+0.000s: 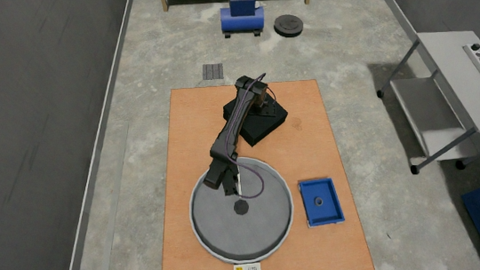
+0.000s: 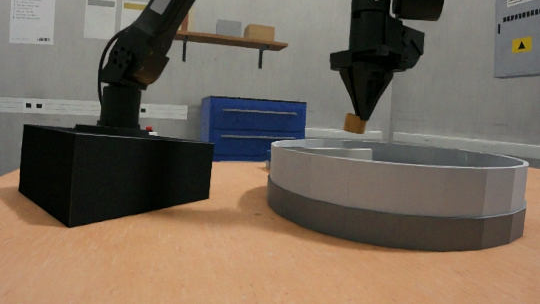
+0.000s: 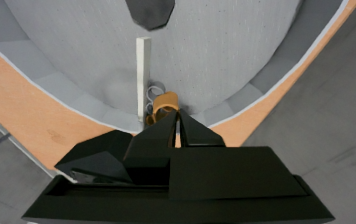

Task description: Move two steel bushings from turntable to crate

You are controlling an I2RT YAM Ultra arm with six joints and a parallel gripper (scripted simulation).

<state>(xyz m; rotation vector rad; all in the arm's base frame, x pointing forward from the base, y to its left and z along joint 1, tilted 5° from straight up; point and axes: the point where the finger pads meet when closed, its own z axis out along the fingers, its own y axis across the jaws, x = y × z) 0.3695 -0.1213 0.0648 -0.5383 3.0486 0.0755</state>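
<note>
Now: hand 90 mm short of the grey turntable, 70 mm to the right of it and 100 mm above it. Round my hand: blue crate: 40 mm ahead, 420 mm to the left, 130 mm below.
</note>
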